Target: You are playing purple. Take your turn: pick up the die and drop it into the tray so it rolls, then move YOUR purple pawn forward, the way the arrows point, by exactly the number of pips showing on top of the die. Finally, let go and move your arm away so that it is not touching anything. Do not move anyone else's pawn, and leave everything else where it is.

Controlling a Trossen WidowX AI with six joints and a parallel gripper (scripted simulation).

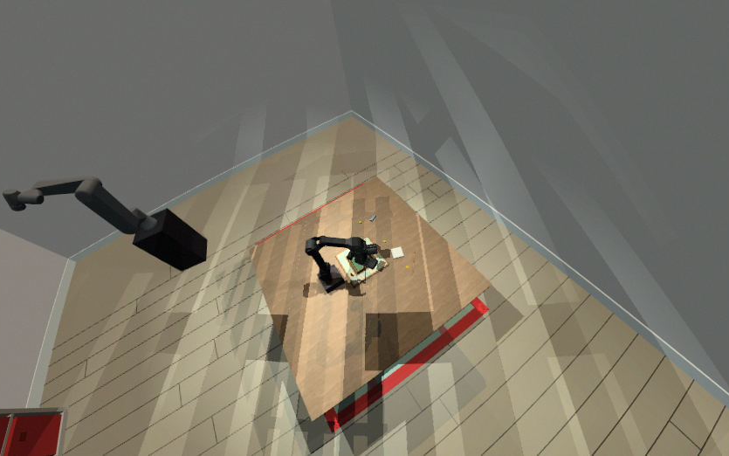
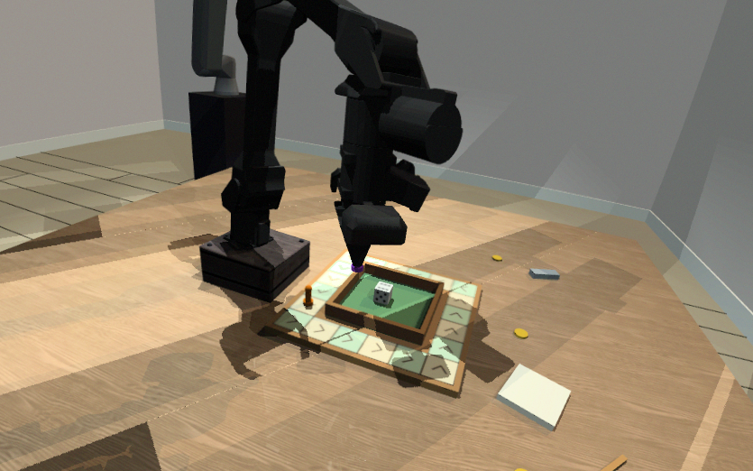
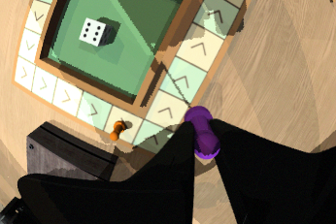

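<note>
Right now the green tray is 10 mm ahead of my gripper tip, 110 mm to the left of it and 130 mm below it. The rest, counted from my gripper tip: purple pawn 10 mm above; then white die 10 mm behind, 120 mm to the left, 110 mm below; then orange pawn 100 mm behind, 30 mm to the left, 110 mm below.
</note>
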